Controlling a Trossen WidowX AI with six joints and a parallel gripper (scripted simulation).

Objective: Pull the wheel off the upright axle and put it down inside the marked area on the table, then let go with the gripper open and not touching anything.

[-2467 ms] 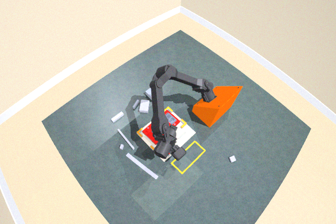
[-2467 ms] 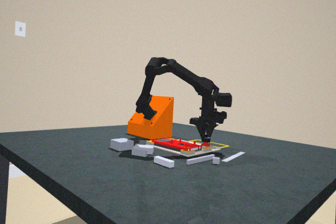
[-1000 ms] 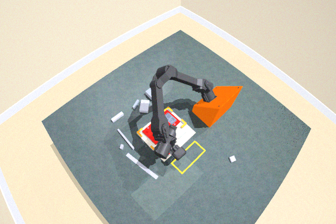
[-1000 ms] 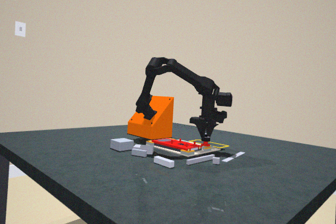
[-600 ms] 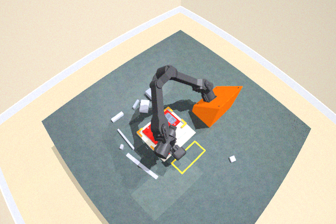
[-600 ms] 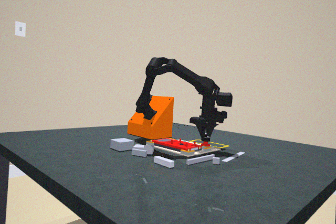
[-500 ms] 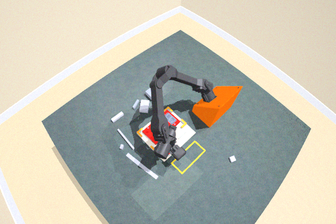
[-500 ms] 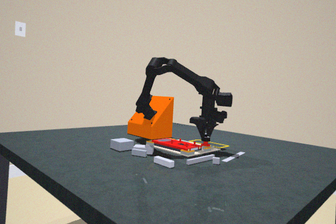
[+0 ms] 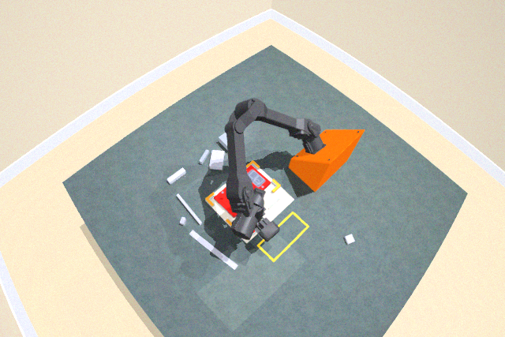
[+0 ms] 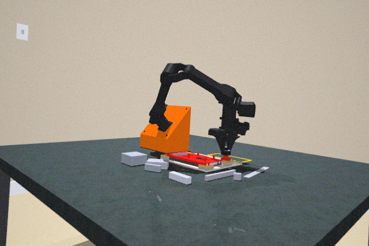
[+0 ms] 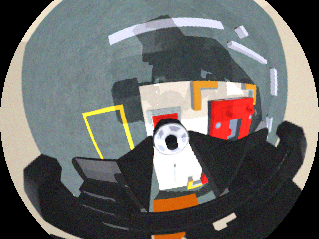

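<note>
The dark axle lies 1 cm below my gripper tip. From my gripper tip the other things lie so: grey wheel: right at my gripper tip.
</note>
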